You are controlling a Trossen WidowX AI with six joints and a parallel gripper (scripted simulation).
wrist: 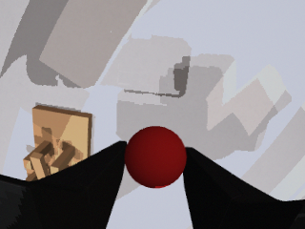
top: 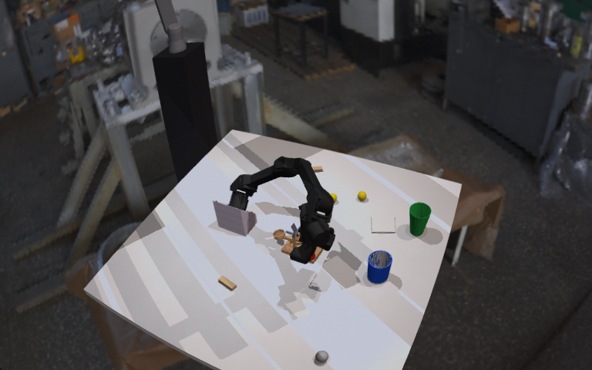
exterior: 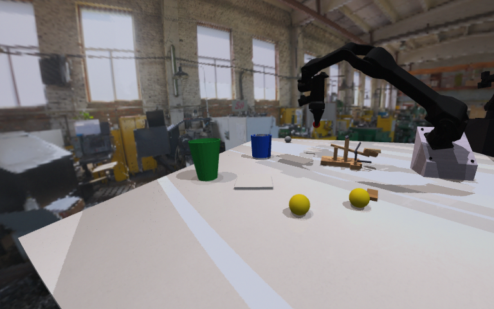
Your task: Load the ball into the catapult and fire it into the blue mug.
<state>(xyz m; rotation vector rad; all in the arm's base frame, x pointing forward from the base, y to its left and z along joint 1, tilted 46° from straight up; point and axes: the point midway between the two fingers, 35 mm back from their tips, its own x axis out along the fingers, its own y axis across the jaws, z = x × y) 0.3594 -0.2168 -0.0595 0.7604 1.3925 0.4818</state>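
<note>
My gripper tip is 110 mm past the wooden catapult, 160 mm to the right of it and 80 mm above it. Round my gripper tip: red ball (10 mm above); then blue mug (240 mm ahead, 80 mm to the left, 110 mm below); then grey ball (140 mm ahead, 330 mm to the right, 110 mm below).
</note>
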